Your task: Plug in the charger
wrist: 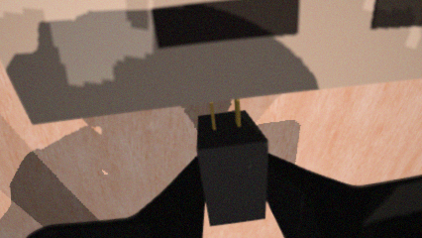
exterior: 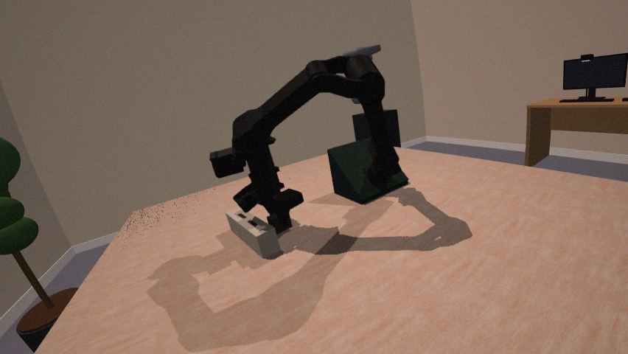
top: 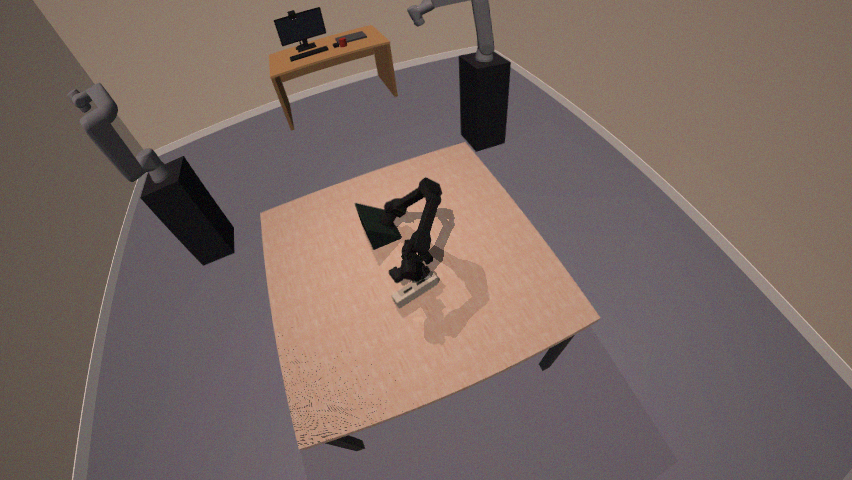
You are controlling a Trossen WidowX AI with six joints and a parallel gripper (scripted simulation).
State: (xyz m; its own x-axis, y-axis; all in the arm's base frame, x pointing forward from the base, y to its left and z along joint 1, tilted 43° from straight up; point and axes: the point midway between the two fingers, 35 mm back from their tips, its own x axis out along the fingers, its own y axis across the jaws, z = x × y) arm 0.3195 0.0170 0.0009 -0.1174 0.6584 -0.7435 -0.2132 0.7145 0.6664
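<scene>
My gripper tip is 20 mm short of the black two-prong charger and 10 mm below it.
</scene>
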